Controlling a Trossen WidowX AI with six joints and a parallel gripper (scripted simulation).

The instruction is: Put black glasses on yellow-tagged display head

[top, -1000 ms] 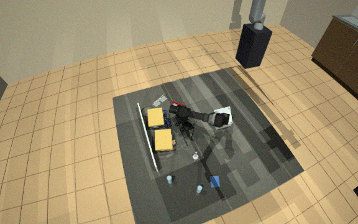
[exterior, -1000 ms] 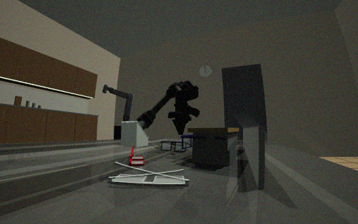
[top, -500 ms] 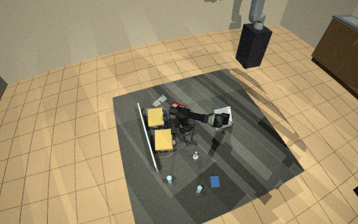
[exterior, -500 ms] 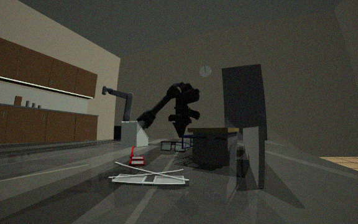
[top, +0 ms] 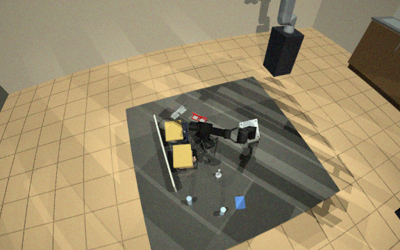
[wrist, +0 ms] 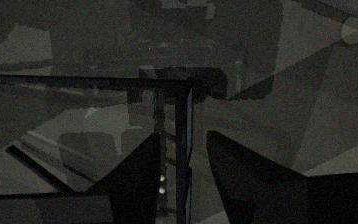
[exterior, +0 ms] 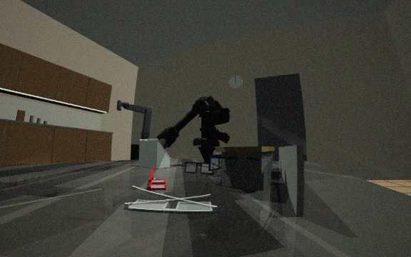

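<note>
Right now the peg is 250 mm to the left of my gripper tip, 20 mm below it and 10 mm behind it. From my gripper tip the other things lie so: blue card 470 mm to the left, 80 mm behind, 40 mm below; then thin white panel 290 mm ahead, 20 mm to the right, 10 mm above.
</note>
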